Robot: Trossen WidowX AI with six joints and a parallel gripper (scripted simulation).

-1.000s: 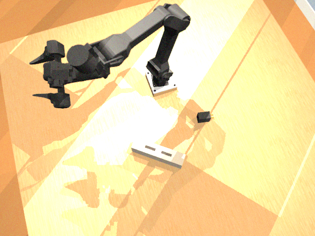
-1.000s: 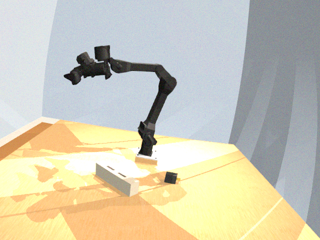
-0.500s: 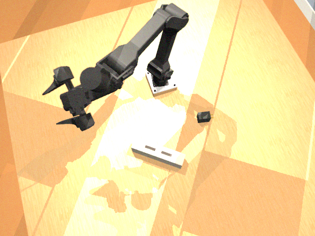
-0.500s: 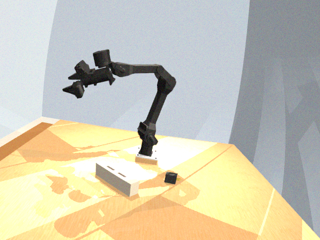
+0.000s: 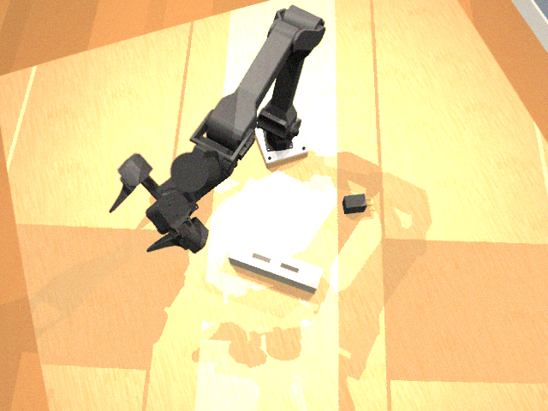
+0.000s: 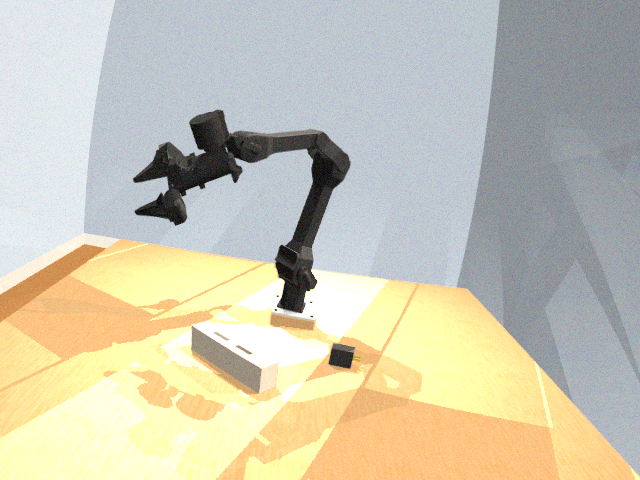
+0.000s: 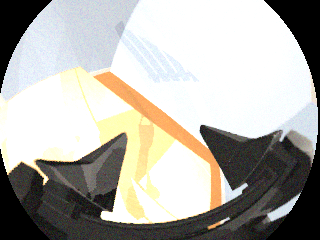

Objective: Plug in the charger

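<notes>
My gripper tip is 80 mm past the two-prong charger, 470 mm to the right of it and 280 mm above it.
</notes>
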